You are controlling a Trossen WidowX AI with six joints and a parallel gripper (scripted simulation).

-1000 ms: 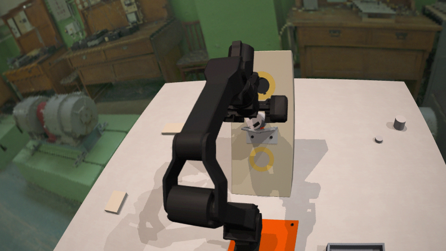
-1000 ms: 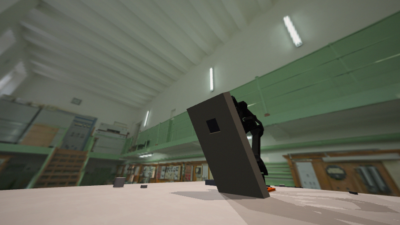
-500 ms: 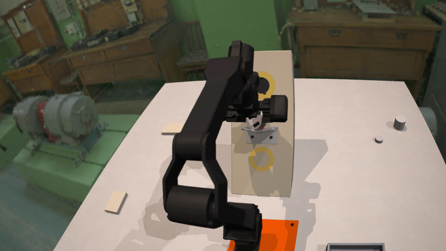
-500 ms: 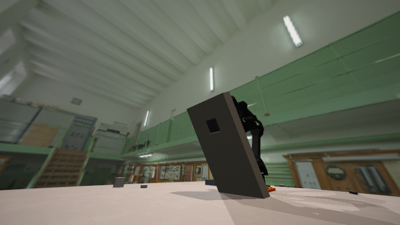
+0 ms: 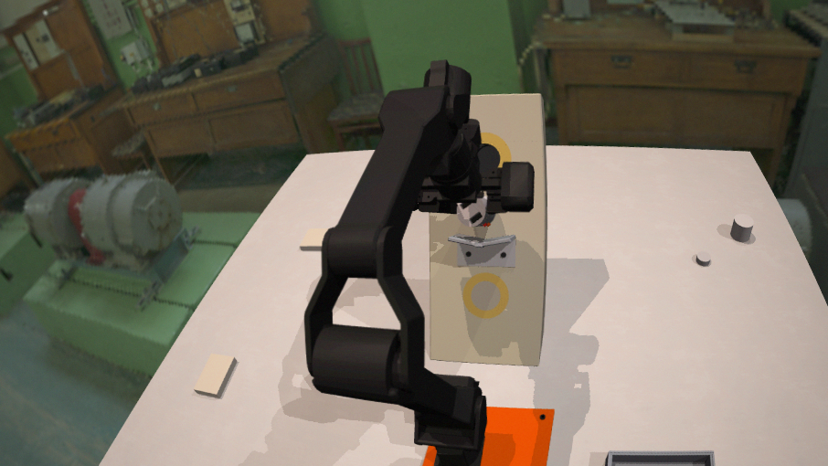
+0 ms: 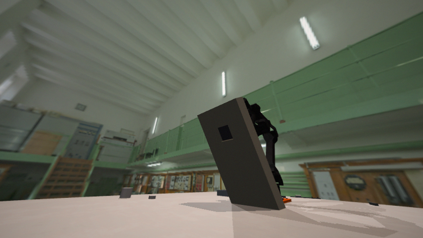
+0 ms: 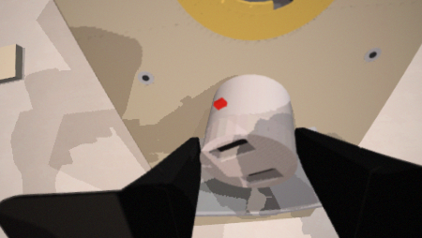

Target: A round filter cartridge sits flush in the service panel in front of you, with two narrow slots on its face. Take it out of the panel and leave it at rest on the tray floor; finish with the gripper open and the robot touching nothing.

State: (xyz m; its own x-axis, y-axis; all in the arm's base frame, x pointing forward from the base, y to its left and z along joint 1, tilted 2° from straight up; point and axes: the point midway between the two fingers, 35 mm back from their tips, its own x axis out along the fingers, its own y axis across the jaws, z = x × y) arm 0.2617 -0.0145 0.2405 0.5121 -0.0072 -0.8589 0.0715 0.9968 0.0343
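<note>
Right now the grey bracket is 20 mm behind my gripper tip, 10 mm to the right of it and 60 mm below it. Also, from my gripper tip: round filter cartridge right at my gripper tip; then grey tray 370 mm behind, 270 mm to the right, 210 mm below.
</note>
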